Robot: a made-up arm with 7 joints.
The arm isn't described. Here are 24 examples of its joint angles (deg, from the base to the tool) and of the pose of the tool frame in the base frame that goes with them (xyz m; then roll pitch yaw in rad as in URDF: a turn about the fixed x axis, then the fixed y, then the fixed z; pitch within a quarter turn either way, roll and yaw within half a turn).
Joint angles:
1: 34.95 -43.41 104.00 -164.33 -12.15 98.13 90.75
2: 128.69 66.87 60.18 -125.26 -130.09 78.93 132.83
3: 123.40 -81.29 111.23 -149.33 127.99 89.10 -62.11
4: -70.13 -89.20 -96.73 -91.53 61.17 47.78 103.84
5: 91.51 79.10 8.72 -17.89 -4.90 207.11 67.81
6: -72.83 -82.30 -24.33 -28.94 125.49 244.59 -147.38
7: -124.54 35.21 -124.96 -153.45 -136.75 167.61 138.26
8: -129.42 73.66 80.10 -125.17 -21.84 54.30 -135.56
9: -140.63 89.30 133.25 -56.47 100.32 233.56 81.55
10: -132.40 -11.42 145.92 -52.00 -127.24 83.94 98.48
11: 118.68 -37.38 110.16 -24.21 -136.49 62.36 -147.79
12: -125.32 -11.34 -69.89 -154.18 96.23 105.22 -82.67
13: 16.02 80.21 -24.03 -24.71 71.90 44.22 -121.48
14: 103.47 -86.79 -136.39 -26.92 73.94 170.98 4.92
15: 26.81 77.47 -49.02 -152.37 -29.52 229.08 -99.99
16: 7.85 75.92 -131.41 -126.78 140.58 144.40 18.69
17: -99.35 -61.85 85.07 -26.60 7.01 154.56 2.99
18: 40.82 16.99 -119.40 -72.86 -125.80 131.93 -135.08
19: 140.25 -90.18 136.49 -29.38 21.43 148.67 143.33
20: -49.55 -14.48 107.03 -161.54 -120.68 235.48 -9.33
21: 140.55 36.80 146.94 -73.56 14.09 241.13 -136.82
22: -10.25 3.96 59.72 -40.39 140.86 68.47 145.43
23: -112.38 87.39 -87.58 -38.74 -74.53 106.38 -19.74
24: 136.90 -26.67 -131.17 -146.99 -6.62 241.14 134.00
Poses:
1: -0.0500 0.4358 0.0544 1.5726 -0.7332 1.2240
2: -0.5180 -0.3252 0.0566 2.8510 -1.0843 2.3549
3: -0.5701 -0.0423 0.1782 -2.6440 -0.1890 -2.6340
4: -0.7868 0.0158 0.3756 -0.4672 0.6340 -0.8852
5: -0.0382 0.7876 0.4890 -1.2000 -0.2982 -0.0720
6: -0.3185 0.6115 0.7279 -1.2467 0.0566 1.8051
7: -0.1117 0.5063 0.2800 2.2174 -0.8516 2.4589
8: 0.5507 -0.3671 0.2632 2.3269 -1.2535 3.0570
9: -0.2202 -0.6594 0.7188 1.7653 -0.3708 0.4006
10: 0.6028 0.2146 1.0234 -0.8360 -0.5730 2.4535
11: 0.0831 -0.5941 1.0622 0.9538 0.8470 2.5576
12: -0.5042 0.0920 0.1077 -1.5663 -0.3557 2.6579
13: 0.8379 0.1774 0.3118 -2.6570 -1.2253 2.1654
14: 0.2979 -0.7615 0.2517 -1.8187 0.6233 -2.5828
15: 0.0402 -0.3754 0.0443 -2.9196 0.3918 2.3826
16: -0.1603 -0.4880 0.8293 -1.2746 0.0837 3.0897
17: 0.3114 0.6838 0.8338 1.2198 -0.4839 2.1745
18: 0.2856 -0.5531 0.9645 -0.5630 0.2794 2.9527
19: 0.5245 -0.6690 0.2577 -2.4257 0.1807 3.0965
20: 0.2147 0.2644 0.1088 2.9250 -0.6061 -2.8629
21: -0.1420 -0.2842 1.0928 0.1142 -0.6281 -0.3523
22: 0.3020 0.3056 1.1929 -0.6599 1.2488 2.6847
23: -0.6670 -0.5819 0.4189 0.2364 0.3604 -2.8885
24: 0.4292 0.1311 0.1170 -1.9796 1.0514 -1.7039
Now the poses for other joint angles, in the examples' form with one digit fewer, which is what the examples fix.
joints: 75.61 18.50 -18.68 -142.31 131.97 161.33 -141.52
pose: 0.305 0.320 0.033 -3.113 -0.580 1.241
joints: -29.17 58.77 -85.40 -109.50 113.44 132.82 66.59
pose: -0.289 -0.678 0.446 -2.430 0.658 2.567
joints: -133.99 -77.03 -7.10 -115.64 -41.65 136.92 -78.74
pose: -0.113 -0.033 1.149 1.373 0.136 -1.335
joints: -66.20 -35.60 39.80 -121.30 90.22 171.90 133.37
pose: 0.531 -0.269 0.733 1.810 1.173 1.348
